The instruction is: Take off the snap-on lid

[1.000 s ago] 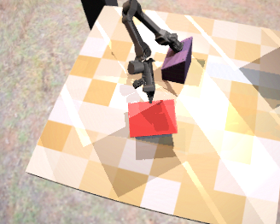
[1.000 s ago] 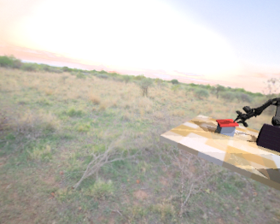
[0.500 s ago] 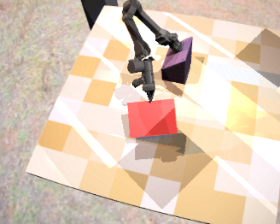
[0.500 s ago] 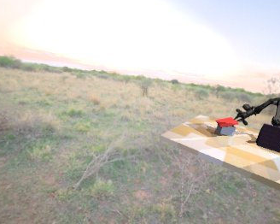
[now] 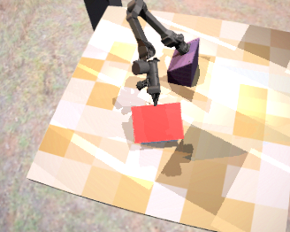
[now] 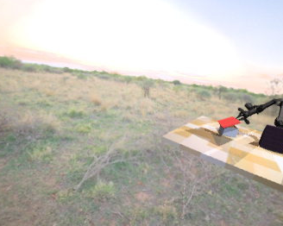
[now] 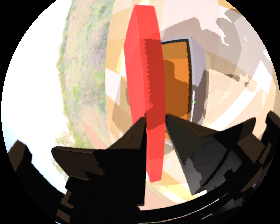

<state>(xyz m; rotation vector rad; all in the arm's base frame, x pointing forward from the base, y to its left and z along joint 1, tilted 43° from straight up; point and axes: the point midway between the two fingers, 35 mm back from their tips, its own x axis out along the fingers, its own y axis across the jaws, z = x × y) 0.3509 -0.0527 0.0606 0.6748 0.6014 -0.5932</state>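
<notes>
Now: the lid 7 cm ahead of my gripper tip, 2 cm to the left of it and 4 cm below it. The rest, counted from my gripper tip: grey storage box: 5 cm ahead, 1 cm to the left, 12 cm below.
</notes>
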